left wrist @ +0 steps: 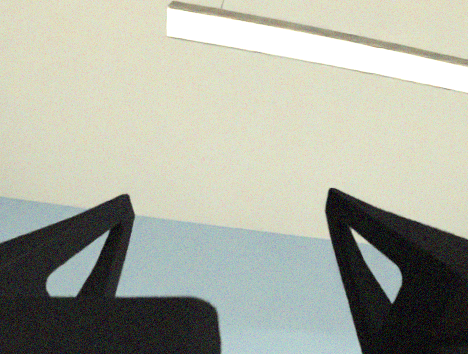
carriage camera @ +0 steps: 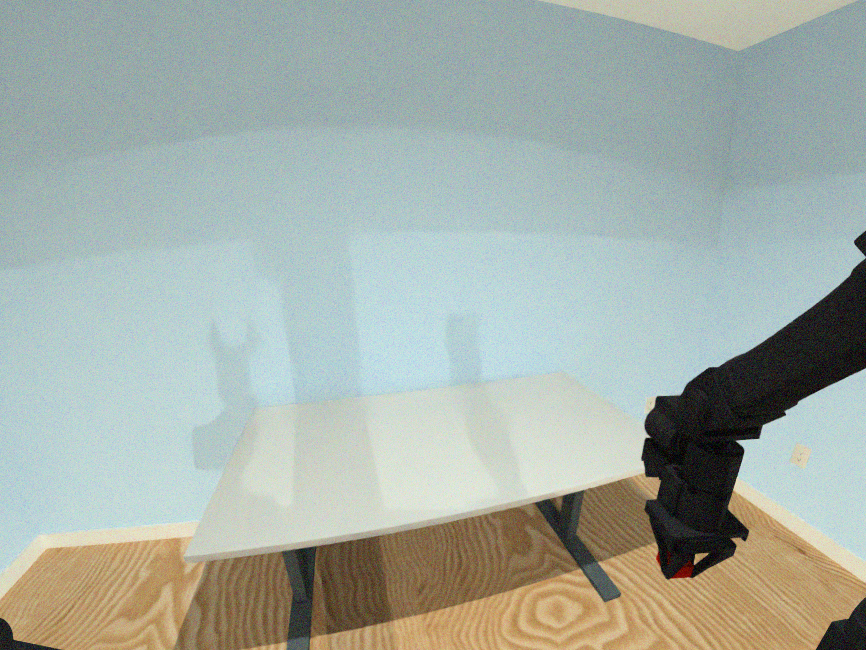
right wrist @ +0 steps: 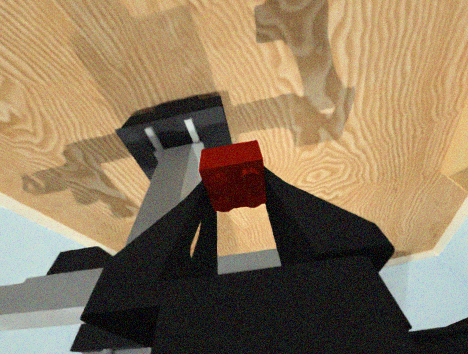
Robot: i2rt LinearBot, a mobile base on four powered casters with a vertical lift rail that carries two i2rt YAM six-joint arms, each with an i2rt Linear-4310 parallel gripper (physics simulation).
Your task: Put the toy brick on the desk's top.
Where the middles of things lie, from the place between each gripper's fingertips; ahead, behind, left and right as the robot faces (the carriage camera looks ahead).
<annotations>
I see the red toy brick [right wrist: 233, 175] 190 mm ahead of my left hand, 640 mm to the right of it and 440 mm below it.
I see my right gripper 1 cm below the red toy brick and 1 cm short of it.
</annotations>
